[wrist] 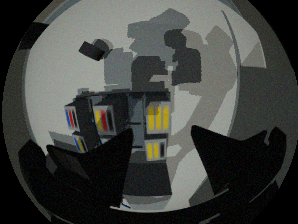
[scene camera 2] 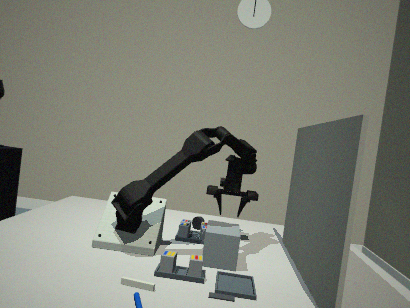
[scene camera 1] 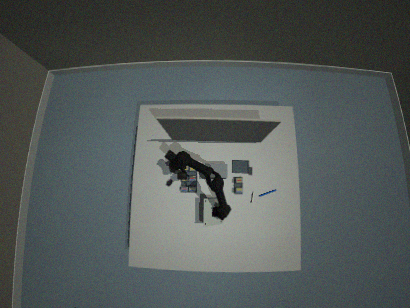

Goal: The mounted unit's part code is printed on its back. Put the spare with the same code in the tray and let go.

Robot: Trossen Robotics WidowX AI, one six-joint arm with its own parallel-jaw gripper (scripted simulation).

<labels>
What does my gripper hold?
Nothing.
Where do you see a mounted unit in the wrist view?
At 147, 186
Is my gripper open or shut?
Open.
</labels>
